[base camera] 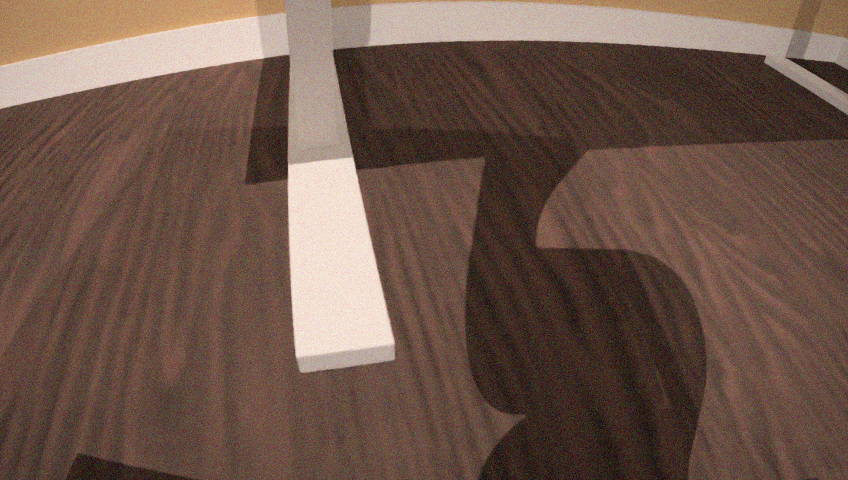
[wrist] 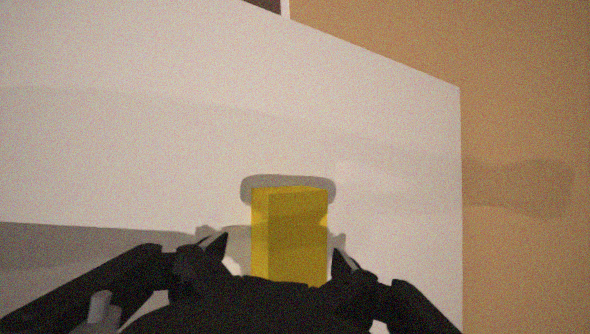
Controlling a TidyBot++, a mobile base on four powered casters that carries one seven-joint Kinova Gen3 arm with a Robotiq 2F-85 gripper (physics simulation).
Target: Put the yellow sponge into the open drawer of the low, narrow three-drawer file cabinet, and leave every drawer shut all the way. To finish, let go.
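Frame: origin at the arm's base, x back, y right, z up, level; centimetres.
Seen in the pictures: gripper, fingertip midpoint: (wrist: pixel 279 252).
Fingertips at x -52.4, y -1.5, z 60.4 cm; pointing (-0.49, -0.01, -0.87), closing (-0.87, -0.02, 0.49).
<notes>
Pixels of each thing's middle, then the offset from my fingertips to it. "pt": a spot on its surface instead. Level surfaces: height alone.
- yellow sponge, body centre: (wrist: pixel 288 238) dz -2.8, dx -2.4, dy -0.1 cm
- white table top, its level: dz -5.1 cm
- dark wood floor, its level: dz -100.1 cm
- white foot, surface spot: (base camera: pixel 809 83) pt dz -98.4, dx -63.4, dy +97.8 cm
The yellow sponge (wrist: pixel 298 235) sits on the white table top (wrist: pixel 165 150) in the wrist view, low and a little right of the middle. My gripper (wrist: pixel 279 252) is open, with one black finger on each side of the sponge and a gap to it on both sides. The sponge's near end is hidden behind the gripper's body. The file cabinet and its drawers do not show in either view.
The table's right edge runs beside an orange wall (wrist: pixel 525 115). In the base camera view a white table leg with a long foot (base camera: pixel 336 255) stands on the dark wood floor (base camera: pixel 148 267), before a white baseboard (base camera: pixel 535 23). Another white foot (base camera: pixel 809 83) shows at the far right.
</notes>
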